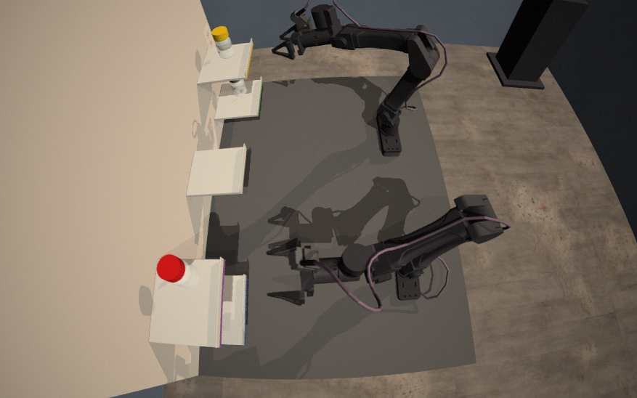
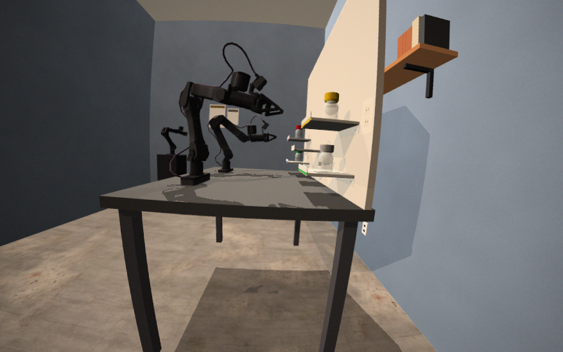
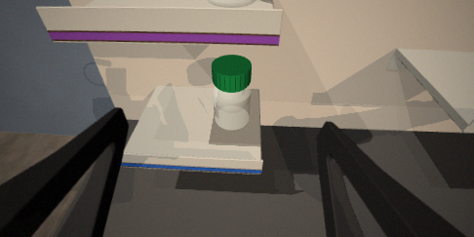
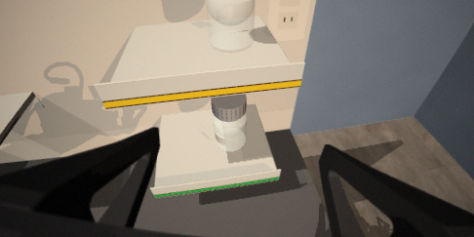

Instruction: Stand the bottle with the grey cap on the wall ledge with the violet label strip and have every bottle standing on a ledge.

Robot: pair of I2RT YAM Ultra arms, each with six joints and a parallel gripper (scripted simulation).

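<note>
My right gripper is now 190 mm short of the grey-cap bottle, 10 mm to the left of it and 180 mm above it. Round my right hand: yellow-capped bottle: 200 mm ahead, 20 mm to the right, 10 mm above; red-cap bottle: 170 mm ahead, 760 mm to the left, 10 mm above; beige wall: 290 mm ahead, 430 mm to the left, 120 mm above.
</note>
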